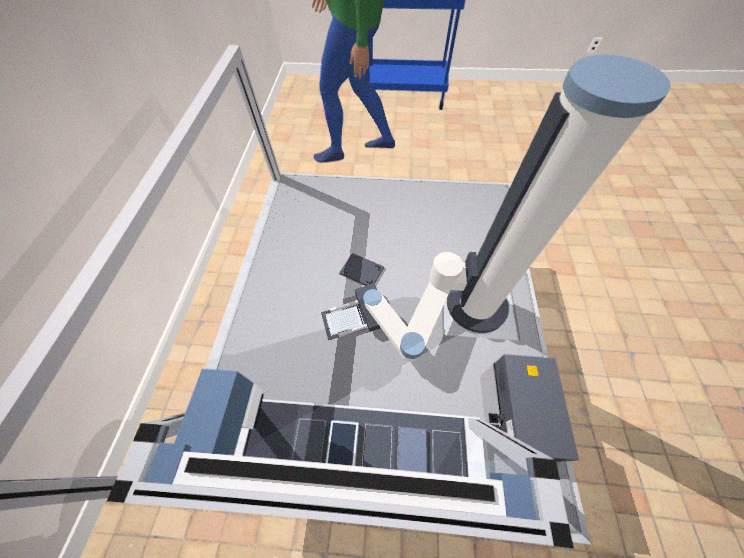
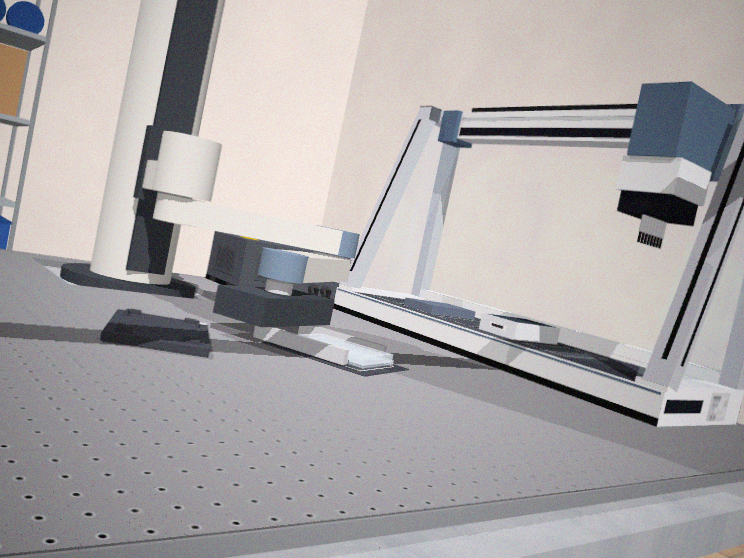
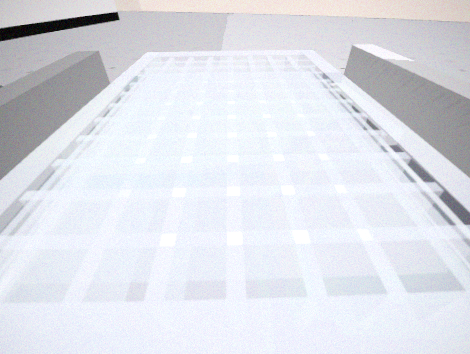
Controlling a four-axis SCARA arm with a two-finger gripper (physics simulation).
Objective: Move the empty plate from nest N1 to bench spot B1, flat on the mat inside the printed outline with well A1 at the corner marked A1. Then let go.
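Where they show: gripper, between the fingertips: (image 1: pixel 334 322) (image 2: pixel 366 354) (image 3: pixel 228 72); arm's base, origin of its link: (image 1: pixel 476 305) (image 2: pixel 128 286).
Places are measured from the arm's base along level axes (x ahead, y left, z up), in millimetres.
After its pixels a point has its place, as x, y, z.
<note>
The clear, whitish well plate (image 1: pixel 344 320) {543, 125, 30} (image 2: pixel 372 359) {609, 128, 27} (image 3: pixel 232 215) is level and held between the two long grey fingers of my gripper (image 1: pixel 335 322) {583, 137, 27} (image 2: pixel 365 353) {583, 137, 27} (image 3: pixel 228 72) {583, 137, 27}, which is shut on it along both long sides. The plate is over the dark mat (image 1: pixel 325 324) {620, 142, 15} (image 2: pixel 396 368) {601, 181, 15}, very low; I cannot tell whether it touches. Dark mat shows around its outer end. The printed outline and the A1 mark are too small or hidden to read. A dark, low block (image 1: pixel 362 269) {495, -127, 24} (image 2: pixel 155 330) {522, -142, 25}, which looks like an empty nest, lies beside the gripper; no label is legible.
The arm's column (image 1: pixel 540 210) {30, 69, 635} (image 2: pixel 129 150) {44, -60, 252} stands on the bench (image 1: pixel 288 240) {863, -272, 13} (image 2: pixel 300 432) {844, -130, 13}. A gantry machine (image 1: pixel 336 474) {452, 638, 521} (image 2: pixel 498 354) {549, 450, 37} with deck slots lies along one side, near a dark grey box (image 1: pixel 534 408) {-104, 419, 128} (image 2: pixel 231 258) {-90, 249, 78}. A person (image 1: pixel 354 72) stands beyond the bench by a blue cart (image 1: pixel 414 87).
</note>
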